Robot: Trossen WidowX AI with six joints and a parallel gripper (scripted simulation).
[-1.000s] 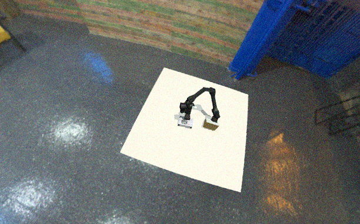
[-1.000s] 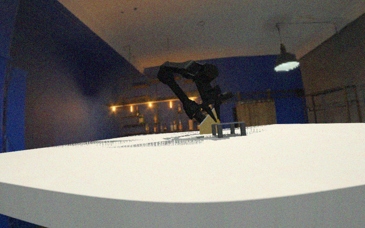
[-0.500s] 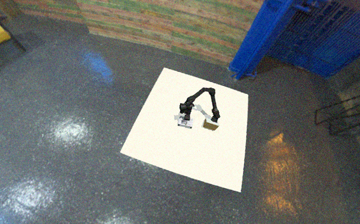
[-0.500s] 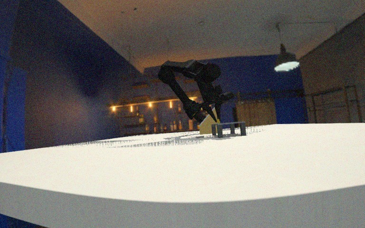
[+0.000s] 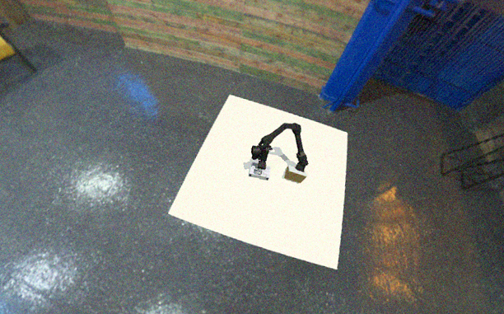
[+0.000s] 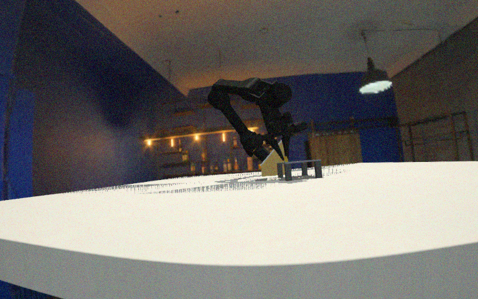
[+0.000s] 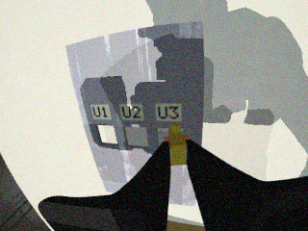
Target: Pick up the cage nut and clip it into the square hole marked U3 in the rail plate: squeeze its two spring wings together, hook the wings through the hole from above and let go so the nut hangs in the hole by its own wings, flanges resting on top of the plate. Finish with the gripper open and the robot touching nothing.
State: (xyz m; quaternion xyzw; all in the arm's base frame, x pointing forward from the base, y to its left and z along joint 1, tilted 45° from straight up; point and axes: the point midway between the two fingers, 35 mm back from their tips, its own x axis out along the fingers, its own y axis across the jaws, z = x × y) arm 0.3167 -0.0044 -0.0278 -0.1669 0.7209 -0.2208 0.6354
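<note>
Right now my gripper tip is 1 cm above the yellow cage nut.
</note>
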